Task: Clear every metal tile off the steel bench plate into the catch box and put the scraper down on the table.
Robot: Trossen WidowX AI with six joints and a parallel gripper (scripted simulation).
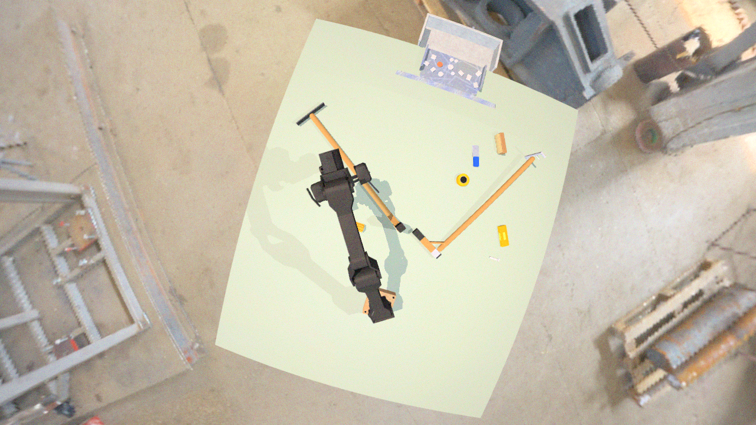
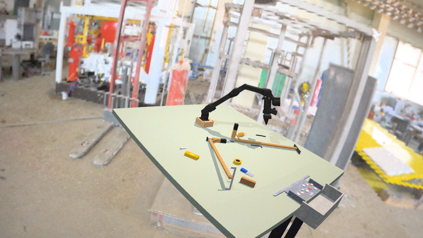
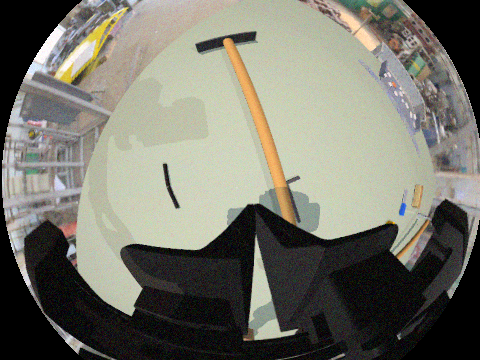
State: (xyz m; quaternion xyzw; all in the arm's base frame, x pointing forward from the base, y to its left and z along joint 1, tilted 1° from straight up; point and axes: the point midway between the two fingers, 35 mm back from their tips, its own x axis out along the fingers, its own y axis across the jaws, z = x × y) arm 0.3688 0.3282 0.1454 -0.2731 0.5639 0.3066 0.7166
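Now: the long scraper 70 mm ahead of my gripper tip and 100 mm below it. From my gripper tip the other things lie so: black bent piece 110 mm behind, 100 mm to the left, 160 mm below; yellow tape roll 220 mm ahead, 420 mm to the right, 150 mm below; yellow-handled screwdriver 130 mm behind, 100 mm to the right, 140 mm below.
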